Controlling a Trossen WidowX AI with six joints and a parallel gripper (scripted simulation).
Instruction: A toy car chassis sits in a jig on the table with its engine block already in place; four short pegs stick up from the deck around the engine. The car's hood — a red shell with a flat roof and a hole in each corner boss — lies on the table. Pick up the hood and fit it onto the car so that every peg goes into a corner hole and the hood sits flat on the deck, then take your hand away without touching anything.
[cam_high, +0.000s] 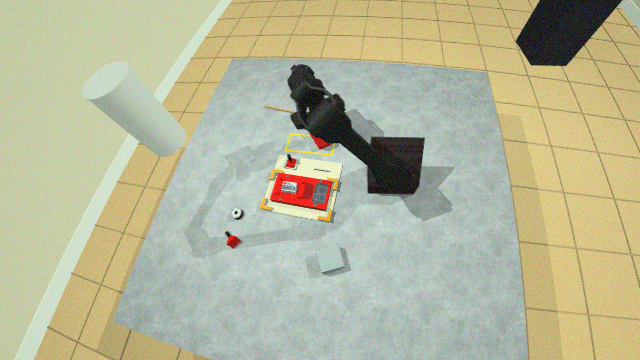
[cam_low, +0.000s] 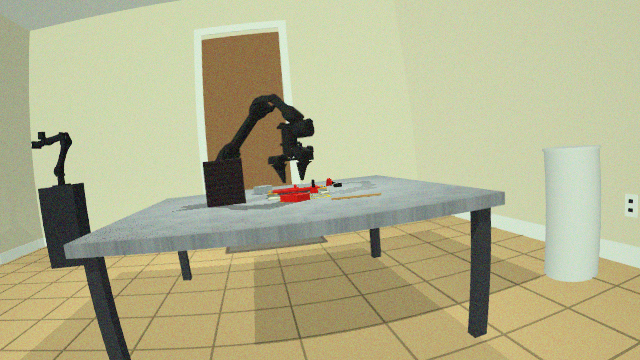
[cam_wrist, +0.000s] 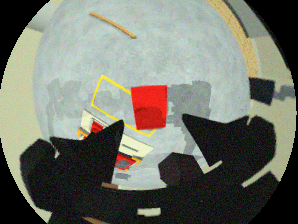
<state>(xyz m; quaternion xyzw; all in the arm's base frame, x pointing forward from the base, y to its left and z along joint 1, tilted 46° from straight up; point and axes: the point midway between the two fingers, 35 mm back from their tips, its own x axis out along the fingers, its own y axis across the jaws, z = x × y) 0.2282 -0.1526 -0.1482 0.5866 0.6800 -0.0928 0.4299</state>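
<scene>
Right now the red hood is 50 mm below my gripper tip. Also, from my gripper tip: wheel 320 mm to the left, 300 mm ahead, 60 mm below; then thin wooden stick 180 mm ahead, 160 mm to the right, 70 mm below; then engine block 240 mm to the left, 110 mm ahead, 50 mm below.
</scene>
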